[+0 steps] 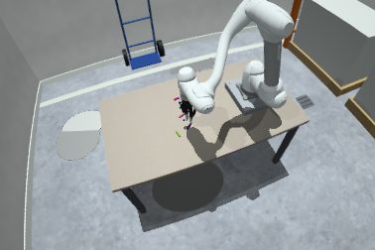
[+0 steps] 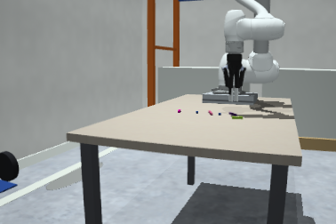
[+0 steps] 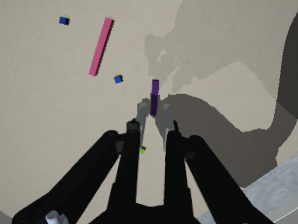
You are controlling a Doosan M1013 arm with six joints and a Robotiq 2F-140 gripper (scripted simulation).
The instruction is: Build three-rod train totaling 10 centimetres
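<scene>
The purple rod is 10 cm below my hand. The rest, counted from my hand: lime rod 10 cm below, 9 cm ahead, 5 cm to the left; pink rod 12 cm to the right, 10 cm below, 1 cm ahead.
</scene>
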